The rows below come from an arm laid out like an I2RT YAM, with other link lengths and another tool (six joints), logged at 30 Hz.
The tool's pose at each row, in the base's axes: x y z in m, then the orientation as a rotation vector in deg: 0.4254, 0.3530, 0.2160, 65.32, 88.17, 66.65; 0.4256, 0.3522, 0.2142, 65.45, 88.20, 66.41; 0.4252, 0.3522, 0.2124, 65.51, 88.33, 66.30; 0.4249, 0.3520, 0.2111, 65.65, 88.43, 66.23; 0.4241, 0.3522, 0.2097, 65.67, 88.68, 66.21; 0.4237, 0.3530, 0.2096, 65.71, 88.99, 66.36; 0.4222, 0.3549, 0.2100, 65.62, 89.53, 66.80; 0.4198, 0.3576, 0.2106, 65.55, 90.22, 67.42; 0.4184, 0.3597, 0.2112, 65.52, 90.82, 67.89; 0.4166, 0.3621, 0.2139, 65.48, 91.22, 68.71; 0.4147, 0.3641, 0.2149, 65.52, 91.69, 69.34; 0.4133, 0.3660, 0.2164, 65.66, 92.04, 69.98; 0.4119, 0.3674, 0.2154, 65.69, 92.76, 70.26; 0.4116, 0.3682, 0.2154, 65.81, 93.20, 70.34; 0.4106, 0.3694, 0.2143, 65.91, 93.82, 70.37
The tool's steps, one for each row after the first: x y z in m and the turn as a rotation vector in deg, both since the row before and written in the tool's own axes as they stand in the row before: -0.0006, -0.0018, 0.0004, 0.16, -0.14, -0.04; 0.0003, -0.0018, -0.0001, 0.15, 0.01, -0.04; 0.0000, -0.0013, -0.0001, 0.16, 0.00, 0.04; 0.0005, -0.0015, -0.0005, 0.17, 0.15, -0.03; 0.0009, 0.0000, -0.0002, 0.16, 0.29, 0.06; 0.0021, 0.0004, -0.0012, 0.14, 0.63, 0.09; 0.0031, 0.0006, -0.0019, 0.18, 0.83, 0.18; 0.0023, 0.0006, -0.0010, 0.19, 0.68, 0.15; 0.0025, 0.0026, -0.0018, -0.04, 0.76, 0.34; 0.0023, 0.0009, -0.0016, 0.10, 0.68, 0.29; 0.0021, 0.0014, -0.0012, 0.08, 0.59, 0.38; 0.0018, -0.0011, -0.0008, 0.37, 0.63, 0.08; 0.0009, 0.0000, -0.0001, 0.30, 0.31, 0.08; 0.0015, -0.0011, -0.0004, 0.42, 0.40, 0.02
